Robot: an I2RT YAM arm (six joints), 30 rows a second.
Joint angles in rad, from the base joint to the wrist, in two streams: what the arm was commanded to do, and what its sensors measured. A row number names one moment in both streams.
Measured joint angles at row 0:
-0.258, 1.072, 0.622, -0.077, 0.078, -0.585
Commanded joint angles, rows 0 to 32:
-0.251, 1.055, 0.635, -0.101, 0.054, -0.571
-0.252, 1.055, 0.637, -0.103, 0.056, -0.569
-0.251, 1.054, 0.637, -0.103, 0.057, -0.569
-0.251, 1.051, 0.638, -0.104, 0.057, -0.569
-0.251, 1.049, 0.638, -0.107, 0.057, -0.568
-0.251, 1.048, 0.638, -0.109, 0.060, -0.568
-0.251, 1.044, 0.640, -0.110, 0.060, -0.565
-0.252, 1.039, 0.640, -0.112, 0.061, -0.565
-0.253, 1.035, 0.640, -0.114, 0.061, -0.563
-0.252, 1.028, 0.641, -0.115, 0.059, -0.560
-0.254, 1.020, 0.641, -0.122, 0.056, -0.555
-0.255, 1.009, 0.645, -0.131, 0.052, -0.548
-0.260, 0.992, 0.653, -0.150, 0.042, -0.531
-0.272, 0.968, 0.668, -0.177, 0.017, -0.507
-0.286, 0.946, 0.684, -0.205, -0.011, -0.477
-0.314, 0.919, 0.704, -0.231, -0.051, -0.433
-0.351, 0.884, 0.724, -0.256, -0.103, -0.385
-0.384, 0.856, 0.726, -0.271, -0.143, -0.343
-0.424, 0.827, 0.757, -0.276, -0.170, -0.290
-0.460, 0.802, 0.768, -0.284, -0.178, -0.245
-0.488, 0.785, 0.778, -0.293, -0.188, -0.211
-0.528, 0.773, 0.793, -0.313, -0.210, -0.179
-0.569, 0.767, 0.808, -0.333, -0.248, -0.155
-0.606, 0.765, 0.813, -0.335, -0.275, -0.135
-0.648, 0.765, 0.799, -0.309, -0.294, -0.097
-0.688, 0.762, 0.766, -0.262, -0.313, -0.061
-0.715, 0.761, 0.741, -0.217, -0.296, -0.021
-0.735, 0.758, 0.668, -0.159, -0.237, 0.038
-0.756, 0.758, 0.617, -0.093, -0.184, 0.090
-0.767, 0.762, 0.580, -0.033, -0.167, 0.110
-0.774, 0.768, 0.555, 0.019, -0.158, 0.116
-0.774, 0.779, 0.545, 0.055, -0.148, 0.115
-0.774, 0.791, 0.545, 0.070, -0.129, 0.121
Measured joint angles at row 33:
-0.767, 0.778, 0.566, -0.067, -0.178, 0.010
